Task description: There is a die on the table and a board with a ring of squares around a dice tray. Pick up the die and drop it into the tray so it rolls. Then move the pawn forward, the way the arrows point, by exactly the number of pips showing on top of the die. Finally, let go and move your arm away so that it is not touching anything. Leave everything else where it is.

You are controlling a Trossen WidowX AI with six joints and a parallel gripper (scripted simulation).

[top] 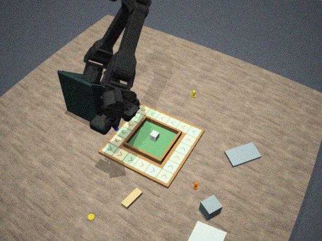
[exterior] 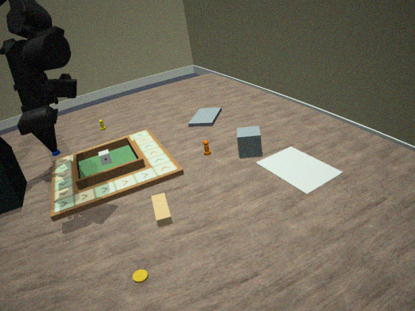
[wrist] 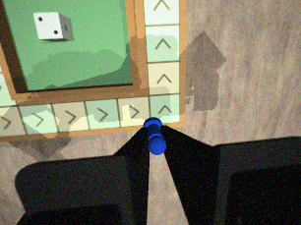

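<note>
Now: the dice tray 110 mm below my gripper tip, 100 mm to the left of it and 80 mm ahead of it. From my gripper tip the other things lie so: die (110 mm to the left, 90 mm below, 80 mm ahead); then blue pawn (10 mm above); then wood block (170 mm ahead, 130 mm to the right, 110 mm below).
</note>
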